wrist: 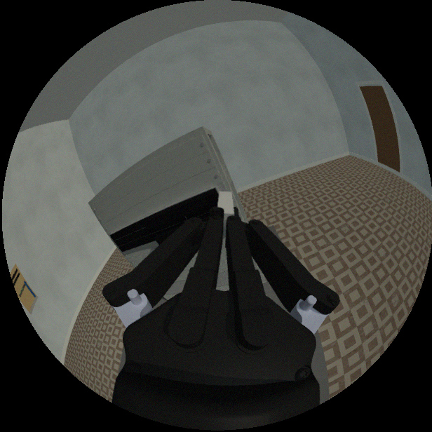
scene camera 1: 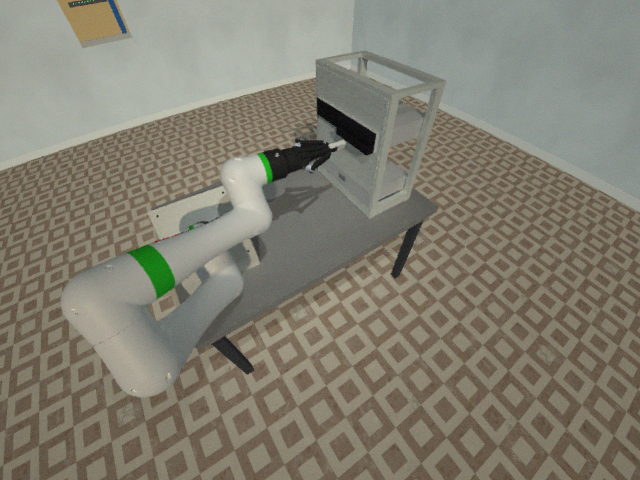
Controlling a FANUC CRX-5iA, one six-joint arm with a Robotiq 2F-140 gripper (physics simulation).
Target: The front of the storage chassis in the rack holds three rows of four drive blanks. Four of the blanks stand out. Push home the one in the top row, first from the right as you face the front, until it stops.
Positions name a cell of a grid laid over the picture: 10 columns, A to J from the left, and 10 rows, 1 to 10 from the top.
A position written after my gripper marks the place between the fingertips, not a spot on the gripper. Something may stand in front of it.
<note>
I see my gripper (scene camera 1: F4) and a grey rack (scene camera 1: F3).
My gripper shows as well in the wrist view (wrist: F5).
</note>
